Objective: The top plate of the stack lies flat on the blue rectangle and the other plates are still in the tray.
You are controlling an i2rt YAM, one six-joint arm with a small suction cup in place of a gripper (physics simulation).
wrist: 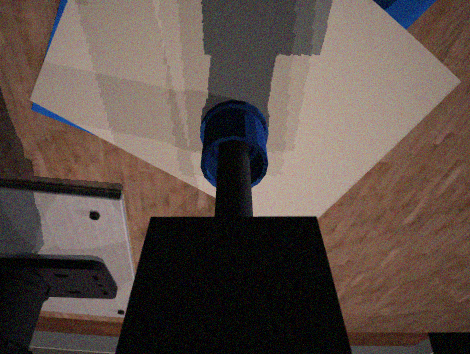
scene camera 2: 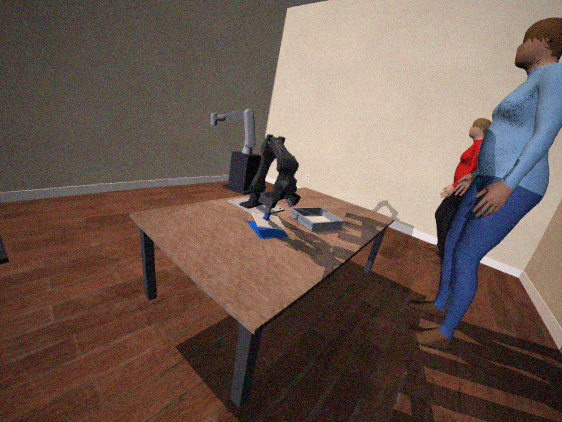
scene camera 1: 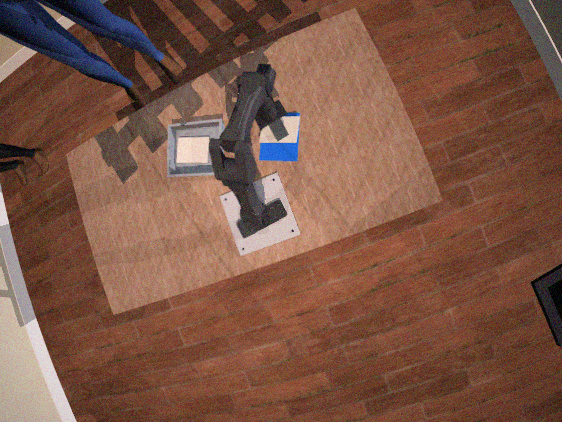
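Pixels of known places: hand, its tool point: (wrist: 233, 119) (scene camera 2: 265, 220); arm's base, origin of its link: (wrist: 20, 273) (scene camera 2: 253, 203) (scene camera 1: 261, 219).
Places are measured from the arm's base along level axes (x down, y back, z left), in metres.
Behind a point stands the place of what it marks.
Observation:
A cream plate (scene camera 1: 294, 128) @(x -0.046, y -0.234, z -0.281 m) (scene camera 2: 260, 220) @(x -0.043, y -0.245, z -0.272 m) (wrist: 350, 110) @(x -0.040, y -0.255, z -0.276 m) is on my suction cup (scene camera 2: 266, 216) (wrist: 234, 142) @(x -0.033, y -0.243, z -0.226 m), which touches its upper face. The plate is over one part of the blue rectangle (scene camera 1: 279, 152) @(x 0.012, y -0.199, z -0.186 m) (scene camera 2: 272, 233) @(x 0.012, y -0.304, z -0.241 m) (wrist: 411, 11) @(x 0.012, y -0.275, z -0.313 m), turned a little against it; a broad blue strip shows uncovered in scene camera 1. The plate looks close to the table, but the gap below it cannot be told exactly. In scene camera 1 my wrist hides the cup. A cream plate (scene camera 1: 193, 150) @(x -0.001, y -0.394, z 0.124 m) (scene camera 2: 320, 218) @(x -0.002, y -0.393, z 0.157 m) lies in the grey tray (scene camera 1: 195, 174) @(x -0.038, y -0.284, z 0.148 m) (scene camera 2: 327, 226) @(x -0.007, y -0.475, z 0.055 m); how many are stacked there cannot be told.
My arm's base stands on a white mounting plate (scene camera 1: 260, 241) @(x -0.002, y 0.075, z 0.046 m) (wrist: 70, 230) @(x 0.002, y -0.088, z -0.086 m) on the wooden table (scene camera 1: 350, 150) @(x 0.013, y -0.068, z -0.429 m) (scene camera 2: 215, 250) @(x 0.012, y -0.244, z -0.558 m). The tray is beside the blue rectangle, beyond my forearm in scene camera 1. Two people stand past the table; a grey arm (scene camera 2: 249, 132) stands behind it.

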